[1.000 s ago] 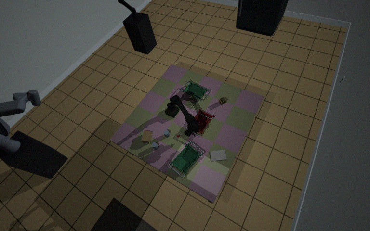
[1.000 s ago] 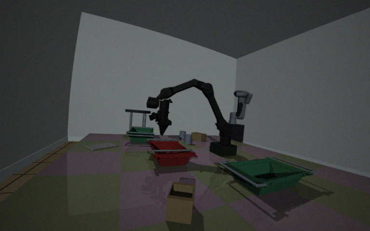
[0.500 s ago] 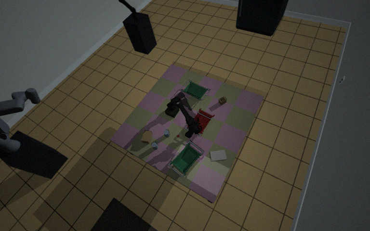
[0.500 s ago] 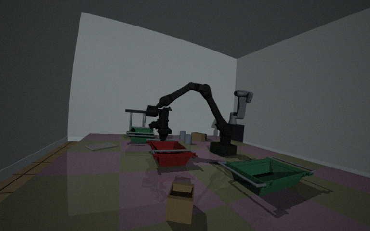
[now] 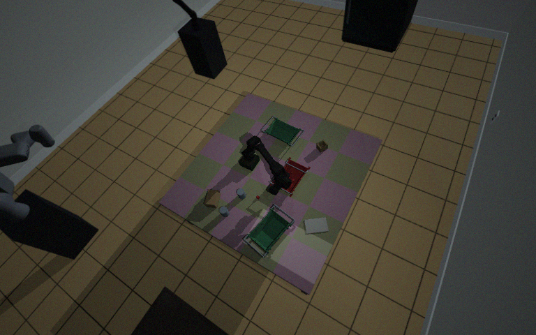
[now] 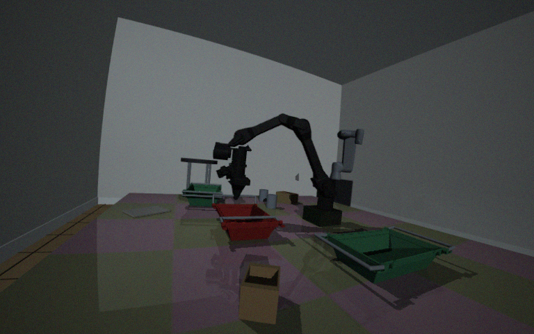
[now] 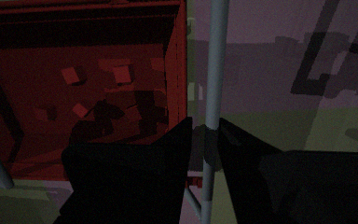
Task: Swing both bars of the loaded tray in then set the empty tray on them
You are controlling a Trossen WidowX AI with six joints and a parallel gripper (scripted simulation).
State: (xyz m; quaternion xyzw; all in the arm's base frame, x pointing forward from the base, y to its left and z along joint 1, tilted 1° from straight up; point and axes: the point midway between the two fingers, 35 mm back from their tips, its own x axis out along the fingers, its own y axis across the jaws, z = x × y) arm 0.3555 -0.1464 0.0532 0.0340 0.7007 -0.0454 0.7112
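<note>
Now: the green tray 24 cm behind my gripper tip, 49 cm to the left of it and 3 cm below it. From my gripper tip the other things lie so: tan open box (12 cm ahead, 50 cm to the left, 6 cm below).
</note>
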